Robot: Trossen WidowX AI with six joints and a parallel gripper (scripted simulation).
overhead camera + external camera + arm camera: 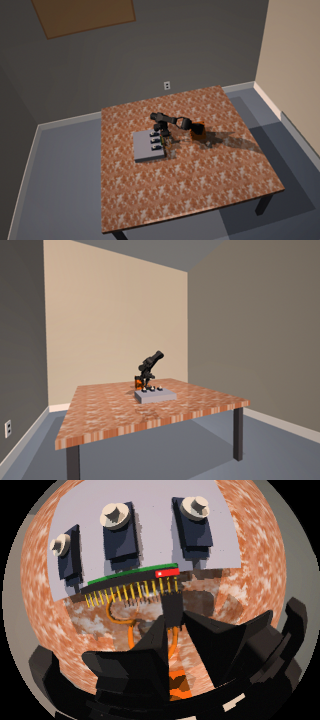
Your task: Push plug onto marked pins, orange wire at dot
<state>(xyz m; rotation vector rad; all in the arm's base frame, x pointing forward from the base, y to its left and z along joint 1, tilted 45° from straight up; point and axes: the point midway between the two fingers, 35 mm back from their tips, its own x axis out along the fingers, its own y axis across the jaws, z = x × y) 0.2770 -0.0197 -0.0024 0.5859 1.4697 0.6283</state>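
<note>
Right now my gripper tip is 4 cm short of the red mark. Also, from my gripper tip: grey printed holder 20 cm ahead, 4 cm to the left, 5 cm below.
</note>
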